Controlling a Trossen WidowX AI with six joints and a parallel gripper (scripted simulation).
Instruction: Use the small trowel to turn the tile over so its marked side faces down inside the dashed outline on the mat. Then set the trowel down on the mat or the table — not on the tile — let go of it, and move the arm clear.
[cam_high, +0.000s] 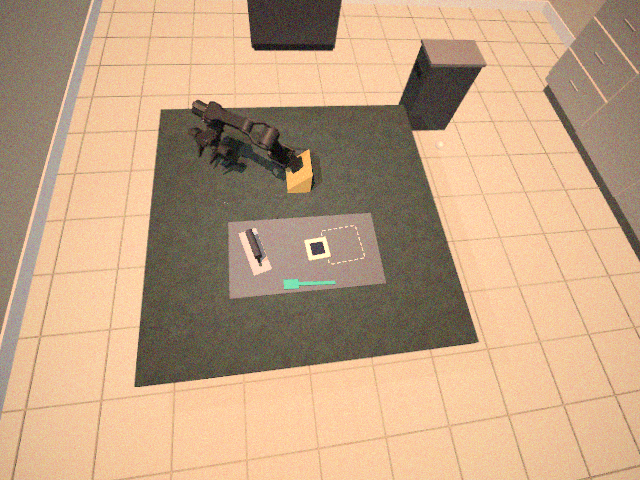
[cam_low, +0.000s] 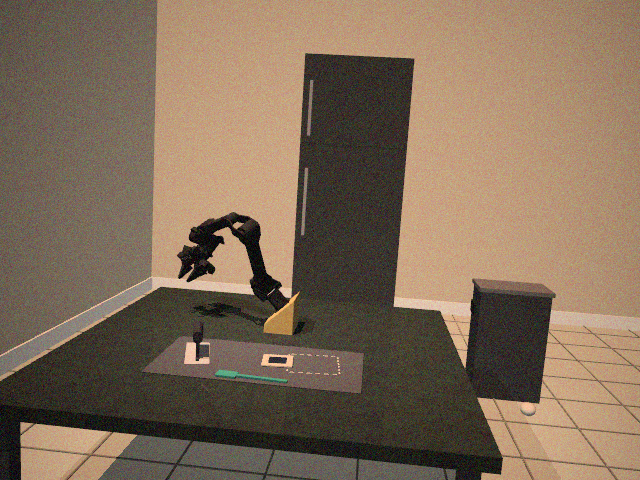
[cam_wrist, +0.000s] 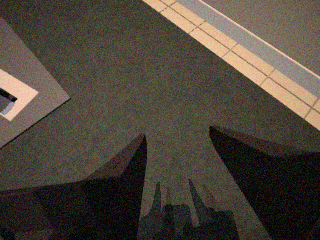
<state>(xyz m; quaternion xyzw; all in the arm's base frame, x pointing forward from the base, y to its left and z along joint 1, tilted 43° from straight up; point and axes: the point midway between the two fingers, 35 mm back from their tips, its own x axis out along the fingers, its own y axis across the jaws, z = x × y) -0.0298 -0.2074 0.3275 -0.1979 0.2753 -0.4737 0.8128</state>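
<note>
Now: the trowel 360 mm ahead of my gripper tip, 150 mm to the left of it and 110 mm below it. The rest, counted from my gripper tip: tile 410 mm to the left, 410 mm ahead, 140 mm below; grey mat 420 mm ahead, 360 mm to the left, 170 mm below; green flat tool 560 mm ahead, 330 mm to the left, 140 mm below.
</note>
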